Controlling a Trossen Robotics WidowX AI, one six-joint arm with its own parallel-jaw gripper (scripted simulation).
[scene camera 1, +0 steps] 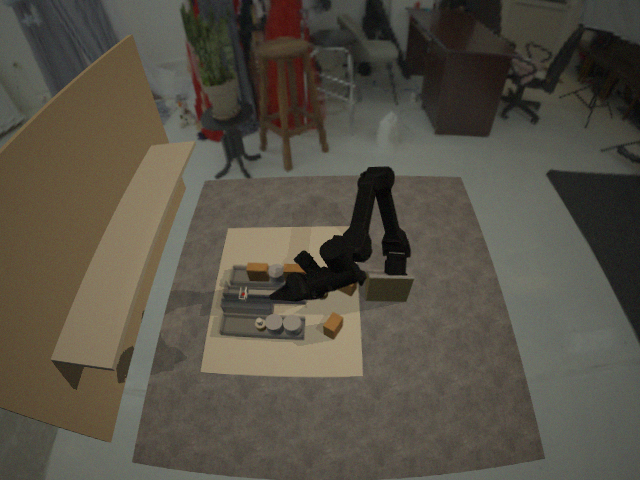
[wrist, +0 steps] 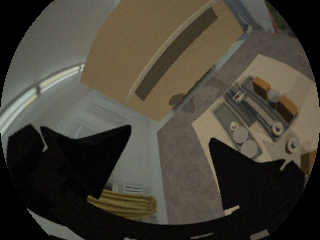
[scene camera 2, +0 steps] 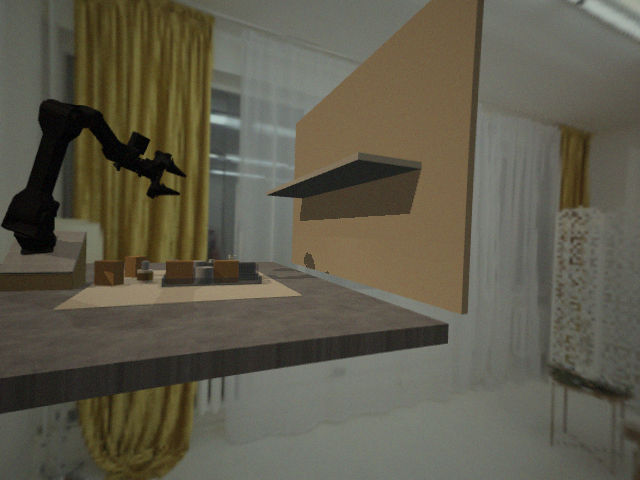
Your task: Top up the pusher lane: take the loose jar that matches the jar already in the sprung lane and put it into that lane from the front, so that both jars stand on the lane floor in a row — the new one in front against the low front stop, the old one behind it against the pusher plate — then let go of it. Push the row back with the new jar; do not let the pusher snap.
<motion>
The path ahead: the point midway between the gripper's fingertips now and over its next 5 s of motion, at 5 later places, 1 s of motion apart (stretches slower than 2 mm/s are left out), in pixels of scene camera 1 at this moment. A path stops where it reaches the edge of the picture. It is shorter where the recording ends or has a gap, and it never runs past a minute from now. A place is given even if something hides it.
My gripper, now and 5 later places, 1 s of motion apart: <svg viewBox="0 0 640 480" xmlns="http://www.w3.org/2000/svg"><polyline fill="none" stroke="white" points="276,297 315,281 320,287 321,290 313,284 312,290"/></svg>
</motion>
